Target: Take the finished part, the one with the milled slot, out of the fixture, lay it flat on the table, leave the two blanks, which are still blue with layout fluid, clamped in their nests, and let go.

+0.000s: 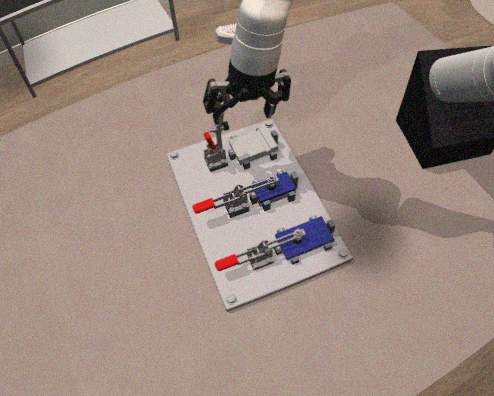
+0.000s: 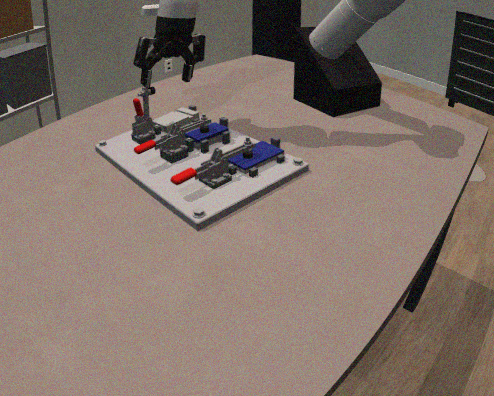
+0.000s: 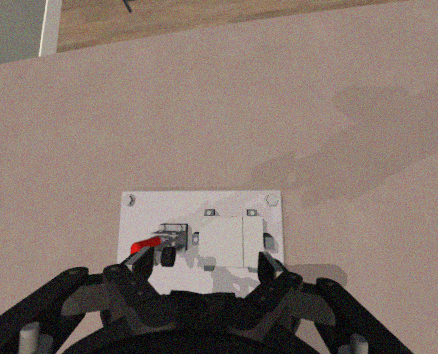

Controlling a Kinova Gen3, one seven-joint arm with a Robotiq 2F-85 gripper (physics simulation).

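Places are measured from the arm's base along level axes (x left, y back, z up), in centimetres.
Where they show: gripper, fingertip midpoint: [image 1: 243, 118] [image 2: 166, 83] [image 3: 206, 260]; arm's base, link origin: [image 1: 447, 80] [image 2: 324, 45].
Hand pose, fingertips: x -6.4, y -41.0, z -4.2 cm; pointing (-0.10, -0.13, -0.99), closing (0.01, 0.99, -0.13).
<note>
Each offset is from my fingertips to the top centre of the thing. "*": to the spot under its first point. Level surfaces: height alone.
The finished part @[dy +1.8, dx -0.1, dz -7.3 cm] [image 1: 250, 146] [image 2: 172, 120] [image 3: 220, 242], pale with a milled slot line, sits flat in the far nest of the fixture plate [image 1: 260, 290] [image 2: 145, 172] [image 3: 150, 210]. Its toggle clamp @[* dy -6.1, dx +1.2, dz -7.5 cm] [image 1: 216, 158] [image 2: 143, 131] [image 3: 175, 237] stands open, arm and red handle raised. My gripper [image 1: 244, 116] [image 2: 166, 80] [image 3: 206, 260] is open and empty above this nest, with one finger close to the raised clamp arm; contact is unclear. A small blue blank @[dy +1.8, dx +10.9, dz -7.5 cm] [image 1: 286, 190] [image 2: 215, 131] and a larger blue blank @[dy +3.3, dx +21.8, dz -8.5 cm] [image 1: 314, 240] [image 2: 267, 154] are held under lowered clamps in their nests.
The lowered clamps' red handles @[* dy -11.4, dx +11.7, dz -5.5 cm] [image 1: 203, 205] @[* dy -10.8, dx +22.6, dz -6.5 cm] [image 1: 226, 262] [image 2: 145, 146] [image 2: 183, 176] point away from the blanks. The black robot base [image 1: 425, 135] [image 2: 335, 90] stands on the table @[dz -11.6 cm] [image 1: 100, 300] [image 2: 150, 300] [image 3: 150, 125]. A shelf unit [image 1: 100, 42] stands beyond the table.
</note>
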